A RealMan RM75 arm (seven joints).
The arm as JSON. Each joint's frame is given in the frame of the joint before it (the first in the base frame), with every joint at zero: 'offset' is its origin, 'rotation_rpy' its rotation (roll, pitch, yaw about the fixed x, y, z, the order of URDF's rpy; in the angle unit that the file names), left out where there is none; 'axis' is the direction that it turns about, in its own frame. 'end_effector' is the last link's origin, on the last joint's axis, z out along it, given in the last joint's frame.
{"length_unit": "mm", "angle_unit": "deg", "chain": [
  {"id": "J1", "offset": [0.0, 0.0, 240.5], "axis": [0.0, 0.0, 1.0]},
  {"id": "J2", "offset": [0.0, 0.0, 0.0], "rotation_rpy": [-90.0, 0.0, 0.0], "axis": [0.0, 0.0, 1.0]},
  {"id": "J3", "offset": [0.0, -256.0, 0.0], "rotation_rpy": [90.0, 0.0, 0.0], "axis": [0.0, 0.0, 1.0]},
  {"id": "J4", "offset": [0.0, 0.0, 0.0], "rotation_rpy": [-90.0, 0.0, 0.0], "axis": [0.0, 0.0, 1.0]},
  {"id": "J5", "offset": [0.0, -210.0, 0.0], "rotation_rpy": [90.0, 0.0, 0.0], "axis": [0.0, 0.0, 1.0]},
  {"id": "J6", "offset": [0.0, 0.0, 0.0], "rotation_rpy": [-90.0, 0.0, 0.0], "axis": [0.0, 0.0, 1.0]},
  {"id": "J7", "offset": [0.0, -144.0, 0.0], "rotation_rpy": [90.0, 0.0, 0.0], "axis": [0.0, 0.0, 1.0]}
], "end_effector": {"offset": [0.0, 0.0, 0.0]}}
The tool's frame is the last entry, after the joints.
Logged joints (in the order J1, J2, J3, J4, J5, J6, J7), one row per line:
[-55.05 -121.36 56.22 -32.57 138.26 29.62 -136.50]
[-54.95 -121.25 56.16 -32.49 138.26 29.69 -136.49]
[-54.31 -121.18 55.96 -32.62 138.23 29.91 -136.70]
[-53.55 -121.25 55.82 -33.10 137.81 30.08 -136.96]
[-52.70 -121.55 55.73 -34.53 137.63 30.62 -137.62]
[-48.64 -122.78 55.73 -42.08 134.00 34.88 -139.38]
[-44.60 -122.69 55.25 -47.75 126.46 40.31 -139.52]
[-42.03 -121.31 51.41 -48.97 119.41 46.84 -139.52]
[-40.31 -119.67 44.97 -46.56 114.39 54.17 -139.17]
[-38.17 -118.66 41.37 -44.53 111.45 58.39 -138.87]
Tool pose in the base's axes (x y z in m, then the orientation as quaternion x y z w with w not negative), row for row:
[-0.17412 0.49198 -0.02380 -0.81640 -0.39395 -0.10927 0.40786]
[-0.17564 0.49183 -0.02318 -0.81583 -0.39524 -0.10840 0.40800]
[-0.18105 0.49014 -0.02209 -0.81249 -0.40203 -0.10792 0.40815]
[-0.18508 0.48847 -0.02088 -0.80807 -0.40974 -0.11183 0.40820]
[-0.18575 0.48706 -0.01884 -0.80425 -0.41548 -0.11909 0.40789]
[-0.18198 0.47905 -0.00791 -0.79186 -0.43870 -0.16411 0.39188]
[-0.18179 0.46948 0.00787 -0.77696 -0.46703 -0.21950 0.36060]
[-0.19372 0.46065 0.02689 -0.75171 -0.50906 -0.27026 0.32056]
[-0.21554 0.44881 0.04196 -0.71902 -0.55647 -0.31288 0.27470]
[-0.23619 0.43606 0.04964 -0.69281 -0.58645 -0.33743 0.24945]
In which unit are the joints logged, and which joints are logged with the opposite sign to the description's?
The joints are logged in degrees. Opposite sign: J4.
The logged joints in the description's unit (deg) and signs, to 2 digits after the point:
[-55.05 -121.36 56.22 32.57 138.26 29.62 -136.50]
[-54.95 -121.25 56.16 32.49 138.26 29.69 -136.49]
[-54.31 -121.18 55.96 32.62 138.23 29.91 -136.70]
[-53.55 -121.25 55.82 33.10 137.81 30.08 -136.96]
[-52.70 -121.55 55.73 34.53 137.63 30.62 -137.62]
[-48.64 -122.78 55.73 42.08 134.00 34.88 -139.38]
[-44.60 -122.69 55.25 47.75 126.46 40.31 -139.52]
[-42.03 -121.31 51.41 48.97 119.41 46.84 -139.52]
[-40.31 -119.67 44.97 46.56 114.39 54.17 -139.17]
[-38.17 -118.66 41.37 44.53 111.45 58.39 -138.87]

